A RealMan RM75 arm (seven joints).
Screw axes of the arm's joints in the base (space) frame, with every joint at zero. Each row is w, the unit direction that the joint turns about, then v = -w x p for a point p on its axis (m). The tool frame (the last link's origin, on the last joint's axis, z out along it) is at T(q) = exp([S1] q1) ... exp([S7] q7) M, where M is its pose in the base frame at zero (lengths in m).
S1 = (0, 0, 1, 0, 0, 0)
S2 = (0, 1, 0, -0.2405, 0, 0)
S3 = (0, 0, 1, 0, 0, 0)
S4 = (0, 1, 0, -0.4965, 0, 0)
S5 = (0, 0, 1, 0, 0, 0)
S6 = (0, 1, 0, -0.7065, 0, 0)
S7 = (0, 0, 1, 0, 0, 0)
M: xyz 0 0 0.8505 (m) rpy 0 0 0 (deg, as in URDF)
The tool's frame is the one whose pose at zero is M.
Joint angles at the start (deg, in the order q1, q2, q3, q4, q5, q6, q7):
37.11 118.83 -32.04 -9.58 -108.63 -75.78 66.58
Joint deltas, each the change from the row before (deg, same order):
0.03 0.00 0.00 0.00 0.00 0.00 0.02
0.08 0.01 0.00 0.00 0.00 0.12 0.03
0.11 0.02 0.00 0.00 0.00 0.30 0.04
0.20 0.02 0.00 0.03 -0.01 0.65 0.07
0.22 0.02 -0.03 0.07 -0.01 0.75 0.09
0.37 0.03 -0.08 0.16 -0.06 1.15 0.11
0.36 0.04 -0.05 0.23 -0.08 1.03 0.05
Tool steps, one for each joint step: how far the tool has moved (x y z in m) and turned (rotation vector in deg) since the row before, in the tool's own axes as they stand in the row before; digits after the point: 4 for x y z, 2 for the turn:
-0.0002 0.0000 0.0001 -0.02 0.00 0.00
-0.0003 -0.0002 0.0004 0.05 0.04 -0.02
-0.0003 -0.0006 0.0006 0.19 0.10 -0.03
-0.0003 -0.0013 0.0011 0.44 0.24 -0.05
-0.0001 -0.0013 0.0012 0.49 0.31 -0.01
-0.0001 -0.0018 0.0021 0.68 0.54 -0.06
0.0001 -0.0012 0.0022 0.55 0.49 -0.04

